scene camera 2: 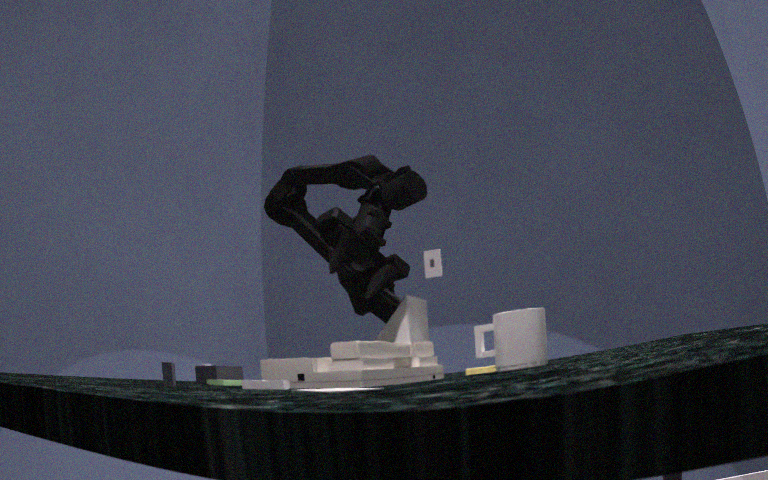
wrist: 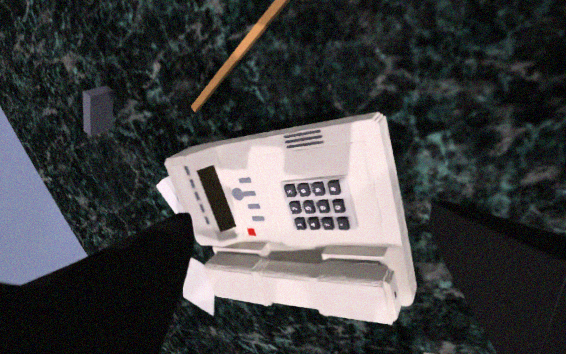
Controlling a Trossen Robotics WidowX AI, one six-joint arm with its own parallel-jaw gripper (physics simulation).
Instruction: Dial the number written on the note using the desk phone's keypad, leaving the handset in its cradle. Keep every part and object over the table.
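Seen in the pictures: gripper, between the fingertips: (scene camera 2: 350, 286) (wrist: 312, 220); arm's base, origin of its link: (scene camera 2: 402, 317).
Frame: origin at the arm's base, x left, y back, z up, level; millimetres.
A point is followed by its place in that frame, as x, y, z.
The white desk phone (scene camera 2: 396, 375) @[120, -369, -115] (wrist: 370, 165) @[10, -219, -104] lies on the table, its keypad (wrist: 316, 205) @[30, -277, -101] facing up in the wrist view. The dark keys stand in a small grid, and the display (wrist: 216, 198) @[-5, -379, -94] is dark. The handset (scene camera 2: 370, 349) @[101, -404, -78] (wrist: 300, 290) @[93, -311, -69] rests in its cradle along one side. A thin green note (scene camera 2: 224, 382) @[-200, -331, -121] shows edge-on at the left in the scene view; its writing cannot be read there. My gripper (wrist: 312, 220) @[-21, -184, 43] is open and empty above the phone, its fingers on either side of the keypad in the wrist view. Against the dark arm, the fingers are hard to make out in the scene view.
A white mug (scene camera 2: 521, 338) @[276, -285, -82] and a yellow pad (scene camera 2: 480, 370) @[190, -175, -121] stand right of the phone. A small grey block (scene camera 2: 168, 374) @[-136, -539, -111] (wrist: 97, 111) @[-153, -510, -104] and a dark box (scene camera 2: 220, 374) @[-263, -261, -107] are at left. An orange stick (wrist: 240, 53) @[-115, -293, -120] lies beside the phone. The table edge (scene camera 2: 362, 441) @[290, -859, -140] is near.
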